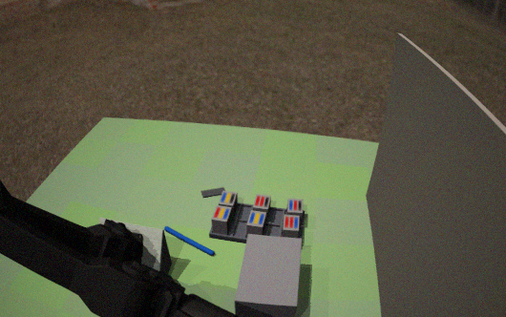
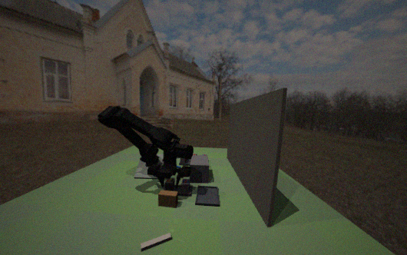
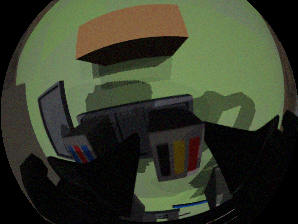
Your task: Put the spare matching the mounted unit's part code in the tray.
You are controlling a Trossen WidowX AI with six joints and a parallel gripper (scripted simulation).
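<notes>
Right now the dark tray is 17 cm ahead of my gripper tip, 3 cm to the right of it and 1 cm below it. Also, from my gripper tip: brown box 1 cm ahead, 9 cm to the right, 1 cm above; then white bar 1 cm ahead, 25 cm to the right, 1 cm below; then grey box 14 cm ahead, 16 cm to the left, 3 cm above.
</notes>
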